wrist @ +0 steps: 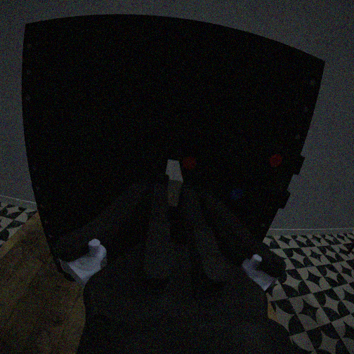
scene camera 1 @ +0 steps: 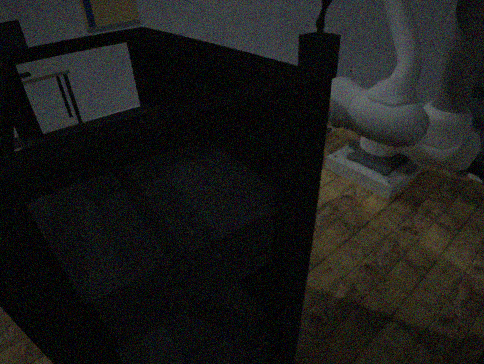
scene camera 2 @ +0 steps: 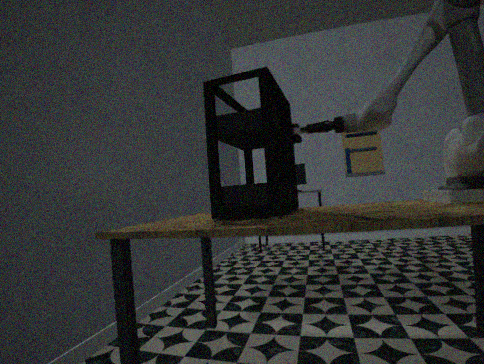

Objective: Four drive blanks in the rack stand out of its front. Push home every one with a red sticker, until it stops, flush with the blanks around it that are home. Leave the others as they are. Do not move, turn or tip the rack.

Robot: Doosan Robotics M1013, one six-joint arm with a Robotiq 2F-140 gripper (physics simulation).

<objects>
A black rack (wrist: pixel 106 99) is 0.28 m from the lens.
</objects>
